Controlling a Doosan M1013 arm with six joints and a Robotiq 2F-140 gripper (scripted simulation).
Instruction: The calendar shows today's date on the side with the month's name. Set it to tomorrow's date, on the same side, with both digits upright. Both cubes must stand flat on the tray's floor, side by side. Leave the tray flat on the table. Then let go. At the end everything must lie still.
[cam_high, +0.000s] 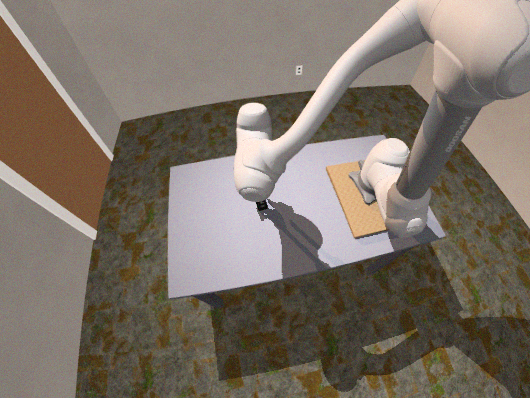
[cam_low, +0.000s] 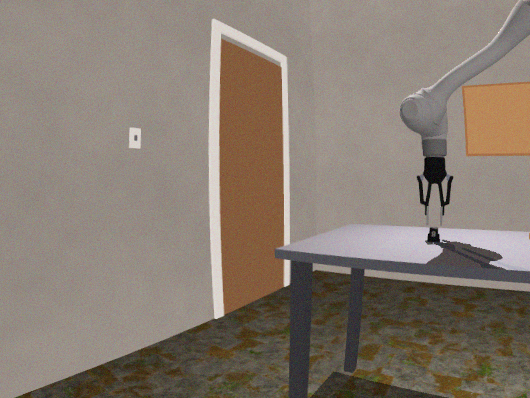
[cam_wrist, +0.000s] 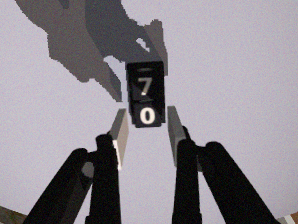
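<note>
My hand is 60 mm above the dark cube.
</note>
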